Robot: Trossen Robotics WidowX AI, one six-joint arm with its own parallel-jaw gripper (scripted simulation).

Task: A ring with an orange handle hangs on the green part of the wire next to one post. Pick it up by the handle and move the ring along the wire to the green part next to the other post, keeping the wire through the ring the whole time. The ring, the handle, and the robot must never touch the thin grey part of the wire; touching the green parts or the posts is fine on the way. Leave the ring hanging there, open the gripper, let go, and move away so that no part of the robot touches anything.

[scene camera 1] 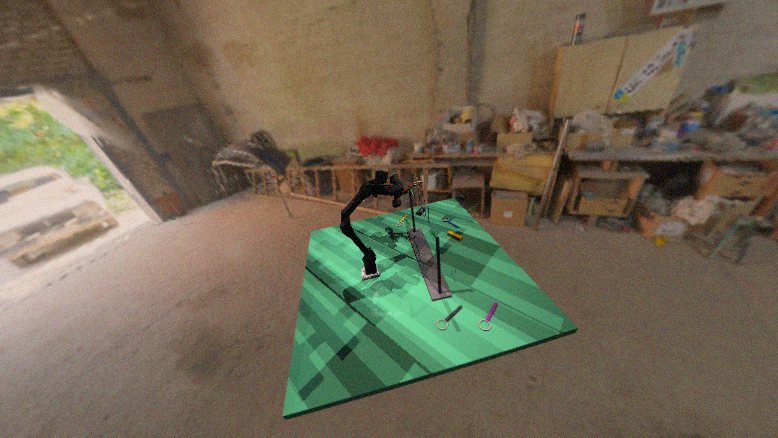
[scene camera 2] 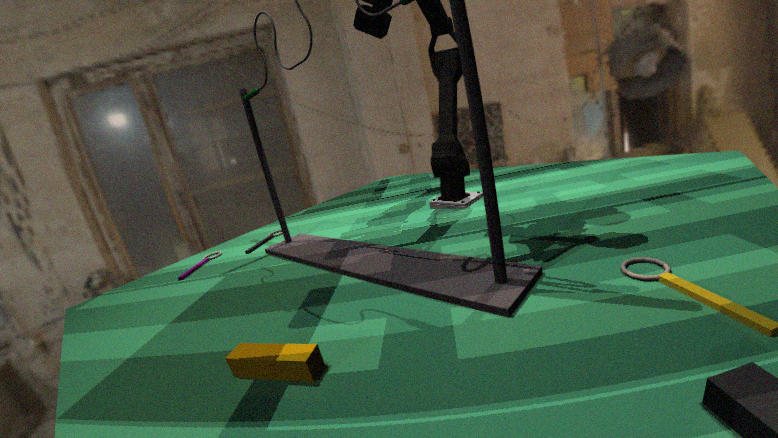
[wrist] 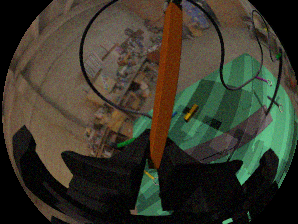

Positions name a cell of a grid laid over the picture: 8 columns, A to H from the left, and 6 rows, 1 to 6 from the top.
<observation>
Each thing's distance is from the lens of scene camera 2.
yellow block (scene camera 2: C5): 0.37 m
</observation>
